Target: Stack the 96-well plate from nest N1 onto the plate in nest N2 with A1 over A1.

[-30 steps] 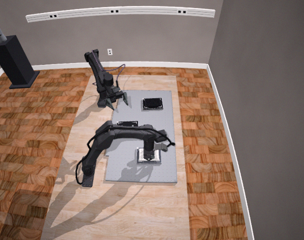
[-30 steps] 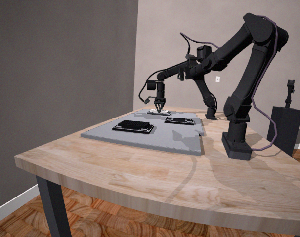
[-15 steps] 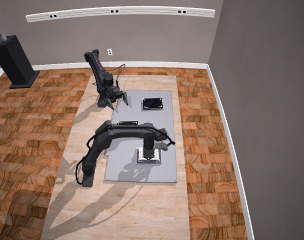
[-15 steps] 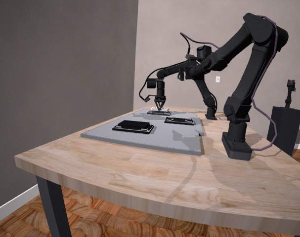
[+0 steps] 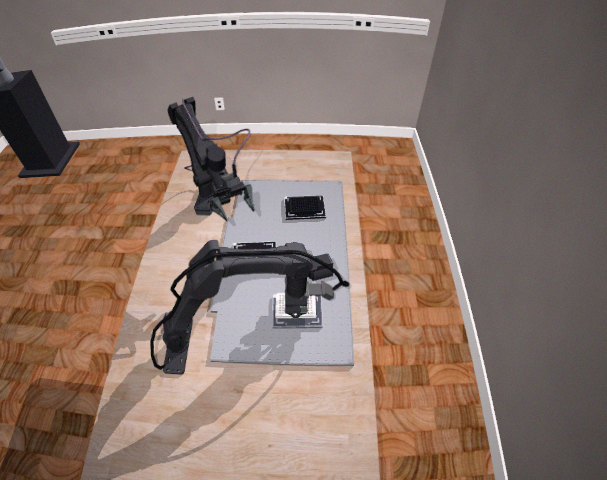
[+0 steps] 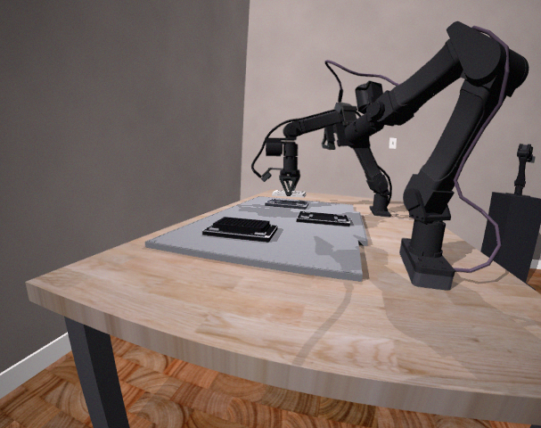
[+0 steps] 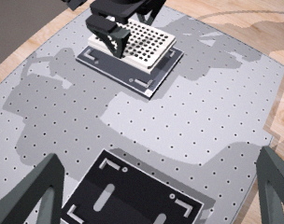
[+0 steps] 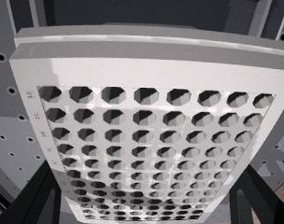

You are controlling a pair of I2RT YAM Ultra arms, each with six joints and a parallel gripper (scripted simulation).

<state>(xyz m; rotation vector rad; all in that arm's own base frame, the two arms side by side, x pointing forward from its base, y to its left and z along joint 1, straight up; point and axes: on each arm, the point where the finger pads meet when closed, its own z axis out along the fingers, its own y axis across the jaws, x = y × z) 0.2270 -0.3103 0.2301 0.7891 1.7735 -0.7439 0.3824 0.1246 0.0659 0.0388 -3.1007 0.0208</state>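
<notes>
My right hand is 5 cm above the grey plate nest and 1 cm short of it. Round my right hand: white 96-well plate (right at my right hand); then black 96-well plate (47 cm to the left, 3 cm below, 3 cm ahead); then black plate nest (23 cm to the left, 15 cm behind, 5 cm below).
</notes>
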